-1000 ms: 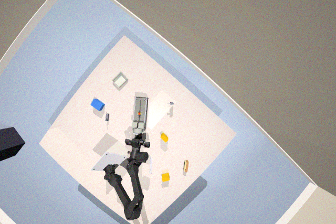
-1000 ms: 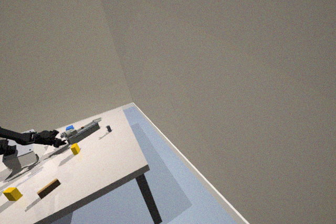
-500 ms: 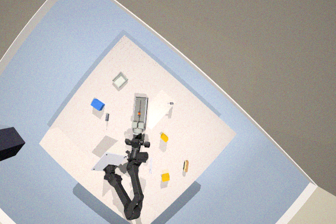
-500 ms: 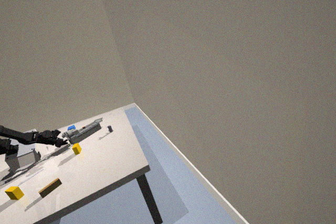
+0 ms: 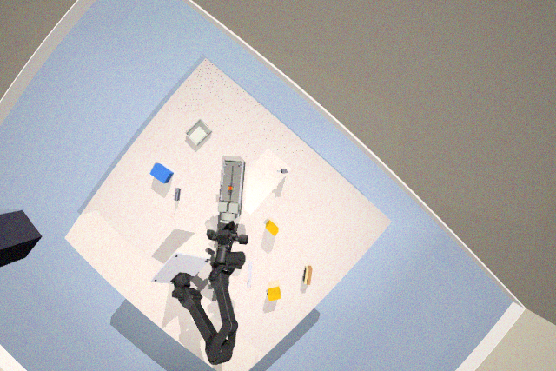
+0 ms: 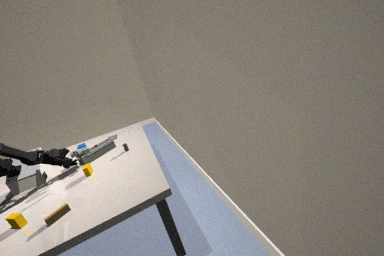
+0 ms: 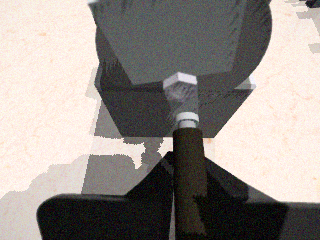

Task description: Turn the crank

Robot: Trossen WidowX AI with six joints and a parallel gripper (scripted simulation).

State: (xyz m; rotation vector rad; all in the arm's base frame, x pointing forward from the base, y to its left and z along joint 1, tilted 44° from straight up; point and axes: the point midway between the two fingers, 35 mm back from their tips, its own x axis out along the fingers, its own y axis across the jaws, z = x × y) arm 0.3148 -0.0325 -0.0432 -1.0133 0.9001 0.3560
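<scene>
Right now my gripper tip is 3 cm below the dark brown crank handle, 1 cm to the left of it and 1 cm past it. The rest, counted from my gripper tip: blue block 41 cm to the left, 10 cm behind, 1 cm below; crank 4 cm above; red pointer 12 cm ahead, 11 cm to the left, 5 cm above.
</scene>
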